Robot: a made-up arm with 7 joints.
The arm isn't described. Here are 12 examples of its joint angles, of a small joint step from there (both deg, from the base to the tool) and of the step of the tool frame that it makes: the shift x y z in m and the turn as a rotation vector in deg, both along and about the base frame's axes.
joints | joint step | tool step
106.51 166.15 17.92 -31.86 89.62 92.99 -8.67 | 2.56 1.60 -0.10 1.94 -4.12 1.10 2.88 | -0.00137 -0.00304 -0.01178 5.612 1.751 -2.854
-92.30 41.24 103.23 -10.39 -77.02 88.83 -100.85 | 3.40 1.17 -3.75 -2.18 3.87 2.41 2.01 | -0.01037 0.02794 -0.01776 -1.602 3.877 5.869
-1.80 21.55 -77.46 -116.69 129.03 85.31 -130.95 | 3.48 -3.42 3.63 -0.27 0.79 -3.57 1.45 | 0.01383 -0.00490 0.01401 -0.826 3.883 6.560
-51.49 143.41 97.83 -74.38 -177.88 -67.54 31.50 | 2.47 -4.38 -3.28 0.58 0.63 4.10 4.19 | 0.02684 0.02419 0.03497 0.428 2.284 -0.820
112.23 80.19 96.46 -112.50 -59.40 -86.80 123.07 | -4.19 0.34 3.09 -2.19 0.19 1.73 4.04 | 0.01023 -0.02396 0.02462 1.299 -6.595 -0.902
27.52 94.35 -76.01 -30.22 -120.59 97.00 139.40 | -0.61 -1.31 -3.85 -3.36 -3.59 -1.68 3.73 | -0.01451 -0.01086 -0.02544 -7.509 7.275 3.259
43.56 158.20 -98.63 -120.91 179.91 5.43 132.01 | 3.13 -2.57 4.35 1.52 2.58 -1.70 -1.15 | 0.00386 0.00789 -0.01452 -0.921 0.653 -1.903
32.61 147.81 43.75 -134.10 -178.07 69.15 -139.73 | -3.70 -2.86 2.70 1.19 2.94 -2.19 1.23 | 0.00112 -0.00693 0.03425 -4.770 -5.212 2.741
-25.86 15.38 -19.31 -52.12 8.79 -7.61 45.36 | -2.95 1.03 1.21 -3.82 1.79 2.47 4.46 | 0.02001 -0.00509 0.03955 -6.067 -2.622 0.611
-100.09 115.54 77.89 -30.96 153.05 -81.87 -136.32 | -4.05 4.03 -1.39 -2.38 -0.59 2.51 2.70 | -0.04116 -0.01439 -0.02414 -2.001 -6.301 8.094
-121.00 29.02 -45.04 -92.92 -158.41 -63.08 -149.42 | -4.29 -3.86 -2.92 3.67 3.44 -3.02 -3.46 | -0.01160 -0.02287 -0.00955 6.068 0.603 2.697
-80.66 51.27 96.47 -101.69 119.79 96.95 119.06 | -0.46 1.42 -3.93 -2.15 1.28 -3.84 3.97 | -0.01525 -0.01479 0.02144 2.885 0.581 -2.093
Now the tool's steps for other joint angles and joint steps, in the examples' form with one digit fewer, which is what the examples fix.
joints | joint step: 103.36 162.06 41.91 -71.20 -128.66 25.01 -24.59 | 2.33 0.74 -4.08 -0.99 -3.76 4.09 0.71
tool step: -0.0290 0.0123 -0.0216 -0.08 6.07 -4.60
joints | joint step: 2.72 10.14 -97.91 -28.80 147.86 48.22 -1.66 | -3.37 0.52 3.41 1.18 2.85 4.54 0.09
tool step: 0.0353 0.0105 -0.0032 -1.70 -0.37 4.32
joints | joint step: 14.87 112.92 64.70 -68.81 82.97 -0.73 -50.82 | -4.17 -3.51 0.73 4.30 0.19 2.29 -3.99
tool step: -0.0319 0.0396 -0.0007 -5.42 -3.24 4.85
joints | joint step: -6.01 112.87 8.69 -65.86 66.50 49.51 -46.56 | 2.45 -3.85 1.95 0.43 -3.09 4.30 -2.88
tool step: 0.0017 0.0142 -0.0230 -1.53 6.31 2.89
